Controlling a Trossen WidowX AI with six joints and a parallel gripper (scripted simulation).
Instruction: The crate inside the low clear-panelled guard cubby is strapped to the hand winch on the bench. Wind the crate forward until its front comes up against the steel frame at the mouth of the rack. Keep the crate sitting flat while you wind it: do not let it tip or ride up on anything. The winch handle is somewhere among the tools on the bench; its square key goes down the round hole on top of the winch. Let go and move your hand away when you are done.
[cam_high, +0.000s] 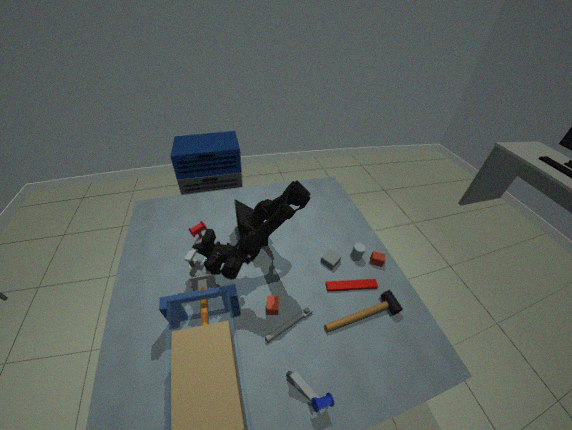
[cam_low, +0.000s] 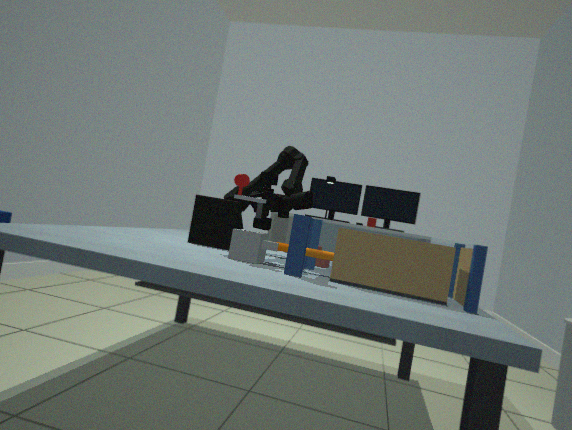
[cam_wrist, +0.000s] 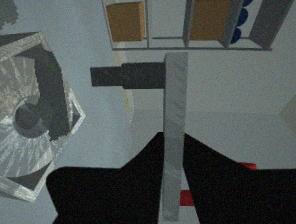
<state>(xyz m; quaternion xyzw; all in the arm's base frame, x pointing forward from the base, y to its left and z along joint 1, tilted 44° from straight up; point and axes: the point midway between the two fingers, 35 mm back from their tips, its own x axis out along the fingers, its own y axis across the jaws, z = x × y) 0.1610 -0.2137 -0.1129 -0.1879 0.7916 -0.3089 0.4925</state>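
My gripper tip is 40 mm below the red knob, 40 mm past it and 30 mm to the right of it. The rest, counted from my gripper tip: grey winch (160 mm below, 10 mm ahead); then red-knobbed winch handle (10 mm to the left, 10 mm behind, 10 mm above); then clear-panelled cubby (430 mm ahead, 70 mm below).
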